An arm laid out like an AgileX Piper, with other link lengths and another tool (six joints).
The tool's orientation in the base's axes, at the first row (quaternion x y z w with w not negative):
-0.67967 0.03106 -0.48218 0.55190
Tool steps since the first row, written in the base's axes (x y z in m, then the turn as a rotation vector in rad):
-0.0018 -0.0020 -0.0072 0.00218 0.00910 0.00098
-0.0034 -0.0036 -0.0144 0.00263 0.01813 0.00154
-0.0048 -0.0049 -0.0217 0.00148 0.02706 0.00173
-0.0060 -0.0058 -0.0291 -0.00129 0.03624 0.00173
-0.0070 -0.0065 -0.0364 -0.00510 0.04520 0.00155
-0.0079 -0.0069 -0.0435 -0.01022 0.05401 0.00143
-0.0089 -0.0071 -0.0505 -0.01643 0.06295 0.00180
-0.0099 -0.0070 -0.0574 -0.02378 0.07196 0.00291
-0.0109 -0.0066 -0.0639 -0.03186 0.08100 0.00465
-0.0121 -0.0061 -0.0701 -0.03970 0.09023 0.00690
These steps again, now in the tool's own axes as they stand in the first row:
-0.0043 0.0055 -0.0032 -0.00346 -0.00324 0.00813
-0.0087 0.0110 -0.0060 -0.00806 -0.00696 0.01499
-0.0132 0.0165 -0.0084 -0.01368 -0.01115 0.02064
-0.0179 0.0220 -0.0105 -0.02043 -0.01608 0.02534
-0.0226 0.0275 -0.0122 -0.02772 -0.02129 0.02915
-0.0273 0.0327 -0.0136 -0.03559 -0.02713 0.03196
-0.0320 0.0378 -0.0150 -0.04380 -0.03394 0.03414
-0.0369 0.0427 -0.0161 -0.05221 -0.04191 0.03564
-0.0417 0.0471 -0.0170 -0.06063 -0.05074 0.03671
-0.0465 0.0511 -0.0179 -0.06871 -0.05993 0.03812

